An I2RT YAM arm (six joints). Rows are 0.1 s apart.
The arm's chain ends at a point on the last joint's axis. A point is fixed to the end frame.
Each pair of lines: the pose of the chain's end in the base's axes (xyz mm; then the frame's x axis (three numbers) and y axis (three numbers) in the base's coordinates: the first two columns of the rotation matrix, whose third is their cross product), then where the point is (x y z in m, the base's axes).
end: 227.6 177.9 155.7 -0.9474 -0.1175 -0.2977 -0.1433 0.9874 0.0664
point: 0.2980 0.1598 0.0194
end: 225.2 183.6 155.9 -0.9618 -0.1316 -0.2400 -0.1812 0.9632 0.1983
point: 0.2853 0.1858 0.0137
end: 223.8 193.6 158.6 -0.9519 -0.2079 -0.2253 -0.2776 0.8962 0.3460
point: 0.2762 0.2234 0.0164
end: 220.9 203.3 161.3 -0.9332 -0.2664 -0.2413 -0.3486 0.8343 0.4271
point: 0.2692 0.2503 0.0223
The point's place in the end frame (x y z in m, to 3 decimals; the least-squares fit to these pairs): -0.024 -0.037 0.148
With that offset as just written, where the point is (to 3 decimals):
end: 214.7 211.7 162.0 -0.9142 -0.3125 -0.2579 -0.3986 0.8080 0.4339
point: 0.262 0.263 0.024
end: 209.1 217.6 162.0 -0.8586 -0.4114 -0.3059 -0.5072 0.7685 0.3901
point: 0.260 0.272 0.026
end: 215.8 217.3 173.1 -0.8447 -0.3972 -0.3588 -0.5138 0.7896 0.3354
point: 0.277 0.267 0.040
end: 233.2 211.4 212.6 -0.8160 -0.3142 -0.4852 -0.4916 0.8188 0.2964
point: 0.316 0.260 0.092
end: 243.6 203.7 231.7 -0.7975 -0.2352 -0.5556 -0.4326 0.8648 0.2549
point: 0.341 0.243 0.118
